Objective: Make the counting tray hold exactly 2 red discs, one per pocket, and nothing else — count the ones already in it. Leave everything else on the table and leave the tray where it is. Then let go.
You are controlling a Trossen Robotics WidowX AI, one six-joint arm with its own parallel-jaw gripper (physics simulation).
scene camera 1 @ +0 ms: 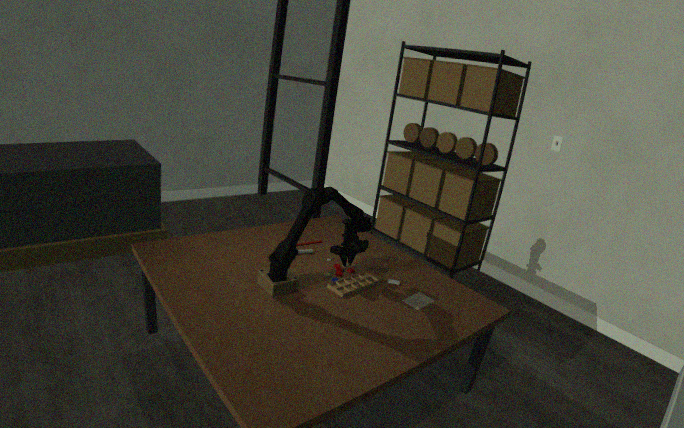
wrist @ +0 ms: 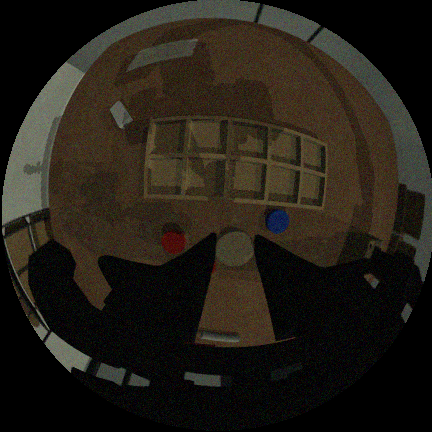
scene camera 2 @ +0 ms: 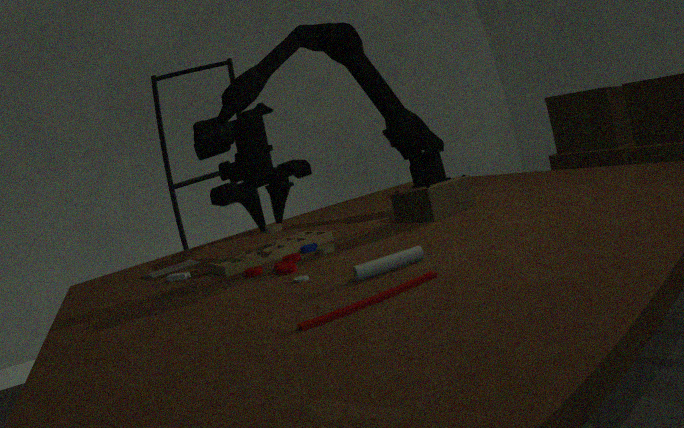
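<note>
The wooden counting tray (scene camera 1: 360, 288) (scene camera 2: 226, 269) (wrist: 280, 204) has two rows of pockets; I see no disc in them in the wrist view, though shadows darken some. My gripper (scene camera 1: 347, 264) (scene camera 2: 271, 227) (wrist: 234, 238) is shut on a cream disc (wrist: 235, 250) and holds it above the table beside the tray's long side. A red disc (scene camera 2: 253, 272) (wrist: 173, 242) lies beside the tray. Two more red discs, one (scene camera 2: 286, 268) and another (scene camera 2: 291, 257), lie close together; the left finger mostly hides them in the wrist view. A blue disc (scene camera 1: 334, 279) (scene camera 2: 308, 247) (wrist: 277, 221) lies near the tray.
A white cylinder (scene camera 1: 304, 251) (scene camera 2: 388, 263) (wrist: 220, 336) and a red stick (scene camera 1: 309, 243) (scene camera 2: 368, 301) lie farther off. A small white piece (scene camera 2: 301, 278) lies near the red discs. A white block (scene camera 1: 393, 282) (scene camera 2: 178, 276) (wrist: 121, 114) and a pale flat square (scene camera 1: 418, 300) (wrist: 162, 54) lie beyond the tray's end.
</note>
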